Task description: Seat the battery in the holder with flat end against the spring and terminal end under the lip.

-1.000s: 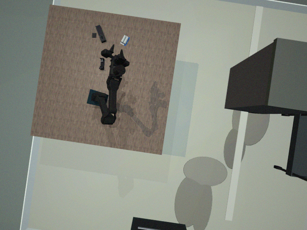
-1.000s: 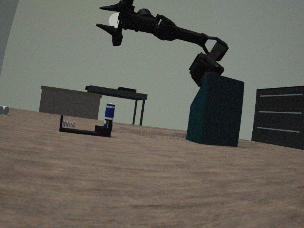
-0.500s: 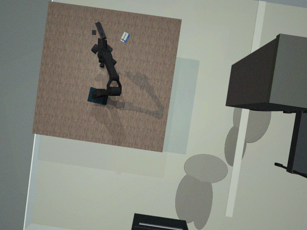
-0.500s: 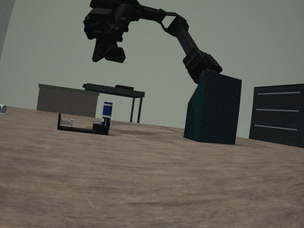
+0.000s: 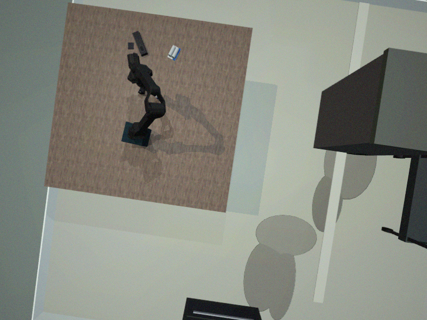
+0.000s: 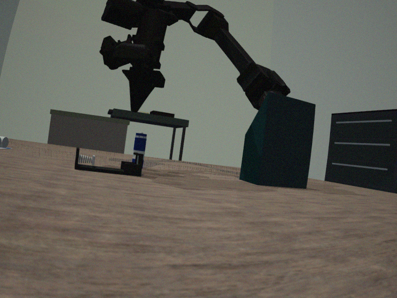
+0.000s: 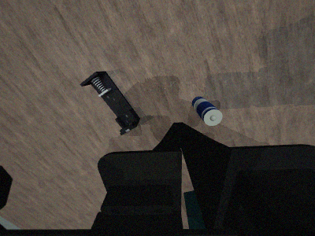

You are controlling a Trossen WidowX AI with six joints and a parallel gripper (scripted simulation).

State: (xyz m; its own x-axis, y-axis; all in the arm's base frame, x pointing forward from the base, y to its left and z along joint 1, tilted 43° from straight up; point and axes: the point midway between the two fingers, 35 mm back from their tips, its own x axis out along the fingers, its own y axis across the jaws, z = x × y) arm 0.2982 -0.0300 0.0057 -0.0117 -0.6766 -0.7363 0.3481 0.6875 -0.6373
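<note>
My gripper tip is now 20 mm past the battery, 40 mm to the left of it and 70 mm above it. The rest, counted from my gripper tip: dark square 300 mm ahead, 230 mm to the left, 100 mm below.
</note>
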